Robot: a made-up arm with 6 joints. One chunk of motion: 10 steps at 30 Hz.
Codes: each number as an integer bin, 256 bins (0 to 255) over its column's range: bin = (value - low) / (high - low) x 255, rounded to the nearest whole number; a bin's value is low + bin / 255 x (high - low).
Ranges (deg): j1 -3..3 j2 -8..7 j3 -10..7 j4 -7..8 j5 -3..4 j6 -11..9
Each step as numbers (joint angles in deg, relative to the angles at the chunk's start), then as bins.
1 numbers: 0.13 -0.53 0.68 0.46 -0.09 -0.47
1 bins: 133 127 160 127 106 134
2 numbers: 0.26 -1.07 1.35 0.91 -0.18 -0.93
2 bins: 139 118 170 134 103 128
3 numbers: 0.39 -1.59 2.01 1.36 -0.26 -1.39
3 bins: 144 109 180 142 100 123
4 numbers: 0.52 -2.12 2.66 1.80 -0.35 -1.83
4 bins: 150 100 190 150 97 117
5 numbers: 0.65 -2.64 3.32 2.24 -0.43 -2.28
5 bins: 155 91 200 157 94 111
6 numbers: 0.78 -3.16 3.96 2.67 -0.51 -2.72
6 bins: 161 82 209 164 91 106
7 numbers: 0.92 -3.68 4.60 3.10 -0.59 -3.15
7 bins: 167 73 219 172 88 100
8 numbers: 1.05 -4.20 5.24 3.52 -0.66 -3.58
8 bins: 172 65 229 179 85 95
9 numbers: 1.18 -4.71 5.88 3.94 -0.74 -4.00
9 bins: 178 56 238 186 82 89
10 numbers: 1.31 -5.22 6.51 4.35 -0.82 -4.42
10 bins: 183 47 248 193 79 84
